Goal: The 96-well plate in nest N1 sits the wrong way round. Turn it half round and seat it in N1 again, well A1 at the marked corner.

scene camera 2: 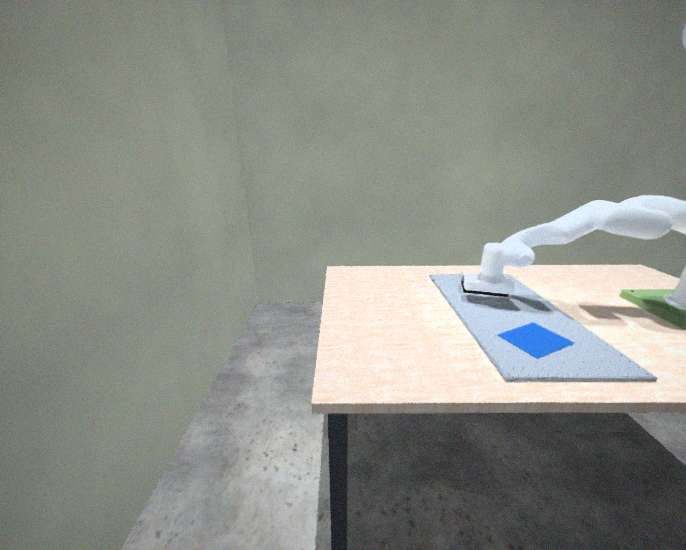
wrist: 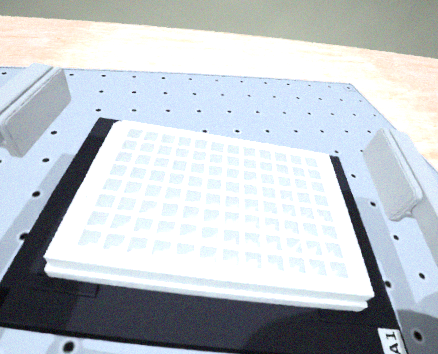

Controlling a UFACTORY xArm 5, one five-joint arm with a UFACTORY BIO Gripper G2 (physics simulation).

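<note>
The white 96-well plate (wrist: pixel 214 201) lies flat in the black nest N1 (wrist: pixel 200 322) (scene camera 2: pixel 485 293). A white label reading A1 (wrist: pixel 391 340) marks the nest's near right corner in the wrist view. The wells look alike, and I cannot make out which corner of the plate is A1. My gripper (wrist: pixel 217 145) (scene camera 2: pixel 486 285) is open and empty, low over the nest. Its two fingers stand apart beyond the plate's short sides, one on the left and one on the right, touching neither side. In scene camera 2 the gripper hides most of the plate.
The nest stands on a grey-blue perforated board (scene camera 2: pixel 595 358) (wrist: pixel 280 107) on the wooden table (scene camera 2: pixel 389 343). A blue square (scene camera 2: pixel 535 340) lies on the board, nearer the front than the nest. A green base plate (scene camera 2: pixel 641 296) is under the arm at the right.
</note>
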